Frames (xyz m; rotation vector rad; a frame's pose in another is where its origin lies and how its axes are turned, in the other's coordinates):
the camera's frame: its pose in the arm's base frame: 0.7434 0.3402 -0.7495 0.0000 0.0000 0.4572
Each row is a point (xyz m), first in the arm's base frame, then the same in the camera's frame.
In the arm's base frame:
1: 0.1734 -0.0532 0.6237
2: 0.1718 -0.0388 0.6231
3: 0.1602 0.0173 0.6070
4: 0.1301 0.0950 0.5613
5: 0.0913 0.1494 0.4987
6: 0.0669 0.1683 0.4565
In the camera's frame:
1: -0.6851 -0.1014 1.3732
2: -0.6802 -0.0877 1.3726
3: -0.6658 -0.0323 1.3565
4: -0.6585 0.0507 1.3108
5: -0.6694 0.1167 1.2482
6: -0.6829 0.1444 1.2060

